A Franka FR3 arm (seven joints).
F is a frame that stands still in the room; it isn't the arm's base.
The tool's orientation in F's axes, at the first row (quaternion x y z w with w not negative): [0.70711, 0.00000, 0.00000, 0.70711]
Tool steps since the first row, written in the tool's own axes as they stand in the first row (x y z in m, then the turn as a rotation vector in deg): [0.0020, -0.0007, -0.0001, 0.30, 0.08, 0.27]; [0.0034, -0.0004, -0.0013, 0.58, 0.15, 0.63]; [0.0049, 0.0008, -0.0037, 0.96, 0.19, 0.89]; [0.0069, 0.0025, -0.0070, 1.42, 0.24, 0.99]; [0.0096, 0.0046, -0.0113, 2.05, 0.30, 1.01]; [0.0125, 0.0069, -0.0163, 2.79, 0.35, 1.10]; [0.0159, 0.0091, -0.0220, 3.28, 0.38, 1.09]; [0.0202, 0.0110, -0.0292, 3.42, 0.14, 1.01]
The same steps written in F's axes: [0.0020, 0.0001, -0.0007, 0.30, -0.27, 0.08]; [0.0034, 0.0013, -0.0004, 0.58, -0.63, 0.15]; [0.0049, 0.0037, 0.0008, 0.96, -0.89, 0.19]; [0.0069, 0.0070, 0.0025, 1.42, -0.99, 0.24]; [0.0096, 0.0113, 0.0046, 2.05, -1.01, 0.30]; [0.0125, 0.0163, 0.0069, 2.79, -1.10, 0.35]; [0.0159, 0.0220, 0.0091, 3.28, -1.09, 0.38]; [0.0202, 0.0292, 0.0110, 3.42, -1.01, 0.14]
